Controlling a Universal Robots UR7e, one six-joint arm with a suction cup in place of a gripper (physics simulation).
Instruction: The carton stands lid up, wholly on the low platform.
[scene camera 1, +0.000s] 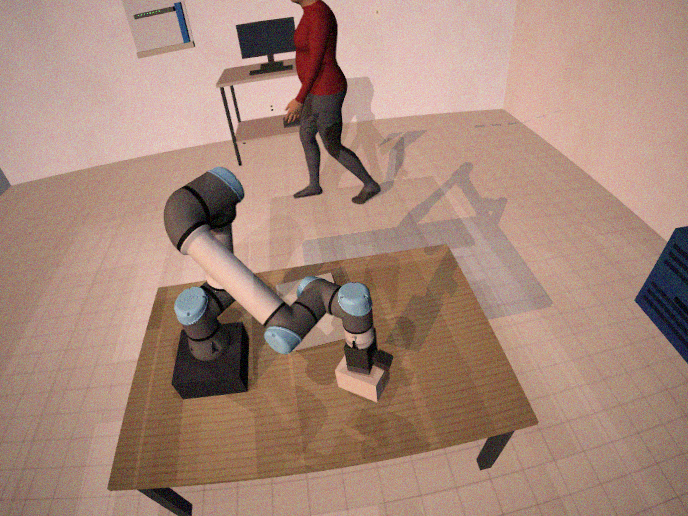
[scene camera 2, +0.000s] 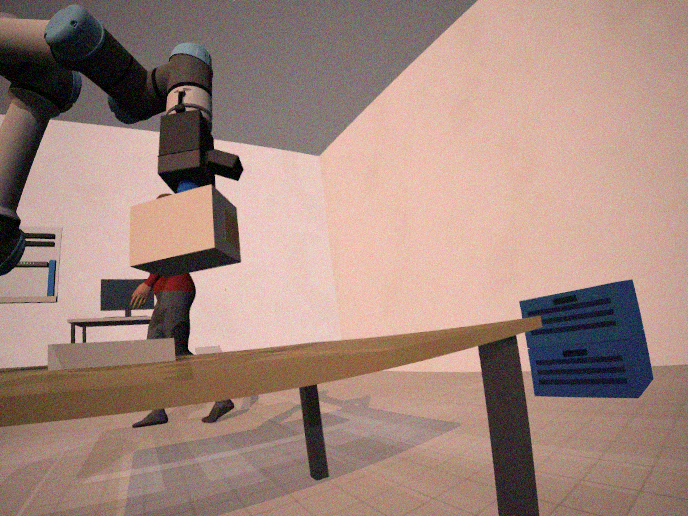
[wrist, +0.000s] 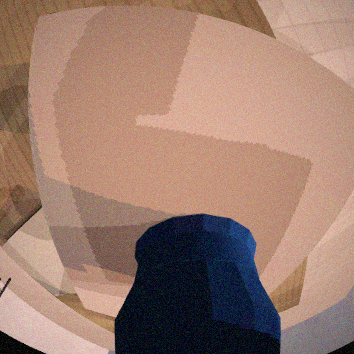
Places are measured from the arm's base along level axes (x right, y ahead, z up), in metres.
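Where they show: hand, its tool point: (scene camera 2: 188, 213) (wrist: 192, 232); arm's base, origin of its link: (scene camera 1: 210, 343).
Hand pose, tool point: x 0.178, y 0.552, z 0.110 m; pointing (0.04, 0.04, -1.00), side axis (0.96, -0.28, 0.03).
Observation:
Each offset is from my tool point to the top centre of the thing. Level surfaces: height alone.
The carton @[dx -0.005, dy -0.004, dz +0.016 m] (scene camera 1: 358, 383) (scene camera 2: 172, 230) (wrist: 170, 165) is a pale tan box hanging in the air from my suction cup (scene camera 2: 187, 186) (wrist: 196, 235). The blue cup is pressed on its upper face, and in the wrist view that face is plain. An ochre patch shows on the shaded, upright right end face in scene camera 2. The broad side facing that camera is plain; its underside is dark. The low platform @[dx -0.404, dy -0.218, dz -0.166 m] (scene camera 1: 319, 339) (scene camera 2: 111, 354) is a light grey slab on the table, partly hidden by the arm in scene camera 1. The carton hangs higher than the platform, to its right and nearer the front edge.
The wooden table @[dz -0.214 m] (scene camera 1: 444, 388) (scene camera 2: 333, 358) carries the arm's black base (scene camera 1: 211, 372) at the left. A person in a red top (scene camera 1: 319, 49) (scene camera 2: 175, 283) is behind the table. A desk with a monitor (scene camera 1: 266, 37) (scene camera 2: 125, 294) and a blue cabinet (scene camera 1: 669, 294) (scene camera 2: 586, 338) stand farther off.

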